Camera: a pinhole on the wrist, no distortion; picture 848 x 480 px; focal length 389.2 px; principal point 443.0 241.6 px. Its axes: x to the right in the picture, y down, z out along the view. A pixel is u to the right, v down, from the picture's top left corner.
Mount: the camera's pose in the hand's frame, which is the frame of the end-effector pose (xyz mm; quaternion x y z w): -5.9 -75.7 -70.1 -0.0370 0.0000 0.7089 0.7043
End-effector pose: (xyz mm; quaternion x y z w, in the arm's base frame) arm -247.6 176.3 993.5 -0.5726 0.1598 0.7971 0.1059
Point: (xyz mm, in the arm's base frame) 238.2 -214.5 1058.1
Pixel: behind the camera
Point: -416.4 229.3 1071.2
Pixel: 564 241
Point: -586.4 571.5 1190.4
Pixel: 324 275
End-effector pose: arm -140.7 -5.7 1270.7 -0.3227 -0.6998 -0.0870 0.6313
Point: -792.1 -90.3 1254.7
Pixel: 174 252
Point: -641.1 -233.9 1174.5
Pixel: 51 397
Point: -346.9 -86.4 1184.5
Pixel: 282 410
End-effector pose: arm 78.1 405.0 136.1 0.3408 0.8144 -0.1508 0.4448
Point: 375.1 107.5 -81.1
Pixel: 461 257
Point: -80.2 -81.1 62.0
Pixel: outside the picture
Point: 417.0 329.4 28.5
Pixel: 667 282
